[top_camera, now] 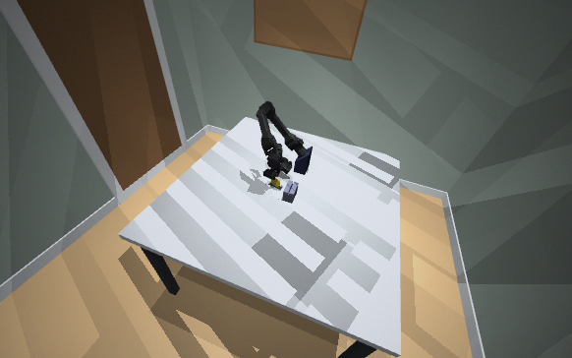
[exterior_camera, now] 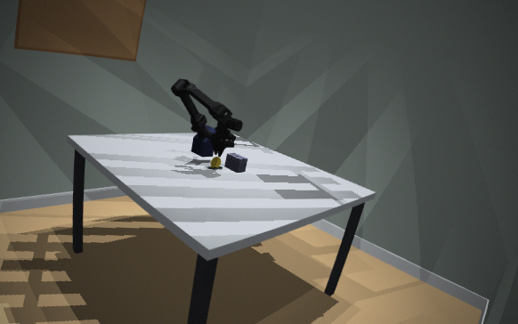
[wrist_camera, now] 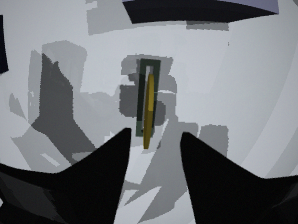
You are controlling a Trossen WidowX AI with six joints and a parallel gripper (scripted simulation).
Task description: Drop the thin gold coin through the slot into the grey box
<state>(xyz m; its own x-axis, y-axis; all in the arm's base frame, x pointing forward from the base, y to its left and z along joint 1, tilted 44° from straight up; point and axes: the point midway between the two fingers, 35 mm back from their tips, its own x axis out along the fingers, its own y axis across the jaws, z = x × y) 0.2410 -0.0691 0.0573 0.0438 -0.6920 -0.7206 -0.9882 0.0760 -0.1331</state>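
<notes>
Right now the gold coin is 40 mm below my gripper tip.
</notes>
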